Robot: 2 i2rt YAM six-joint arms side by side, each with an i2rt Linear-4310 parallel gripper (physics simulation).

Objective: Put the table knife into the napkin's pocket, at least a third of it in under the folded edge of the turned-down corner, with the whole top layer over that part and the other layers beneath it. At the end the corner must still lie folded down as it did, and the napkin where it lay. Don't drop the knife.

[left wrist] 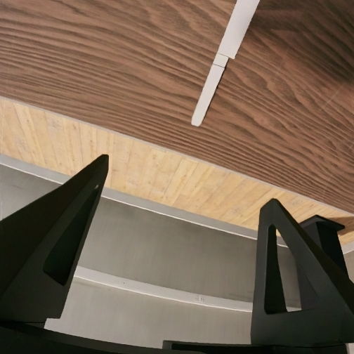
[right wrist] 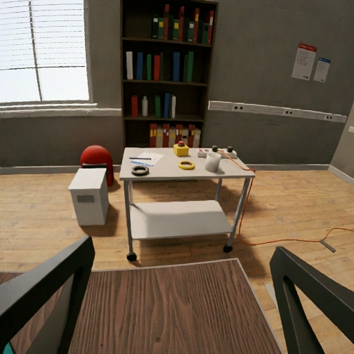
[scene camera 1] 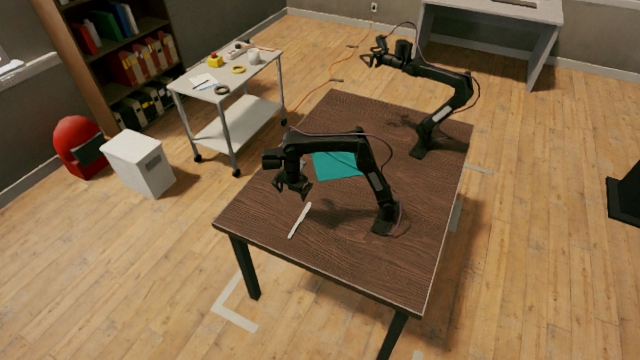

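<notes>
The white table knife [scene camera 1: 299, 220] [left wrist: 218, 61] lies flat on the dark wooden table [scene camera 1: 350, 265] [left wrist: 100, 65] [right wrist: 165, 310]. The teal napkin [scene camera 1: 332, 172] lies on the table, partly behind the left arm; its folded corner cannot be made out well. A teal sliver of the napkin [right wrist: 7, 349] shows at the lower left of the right wrist view. My left gripper [scene camera 1: 290, 194] [left wrist: 193, 183] is open and empty, above the table near the knife's upper end in the scene view. My right gripper [scene camera 1: 364, 60] [right wrist: 184, 251] is open and empty, raised high, away from knife and napkin.
A white cart [scene camera 1: 187, 84] [right wrist: 182, 174] with a mug, rings and a yellow box stands beyond the table. A white bin [scene camera 1: 137, 162] [right wrist: 90, 200] and a red helmet-like object [scene camera 1: 75, 137] [right wrist: 96, 157] stand on the floor. The left arm reaches across above the napkin.
</notes>
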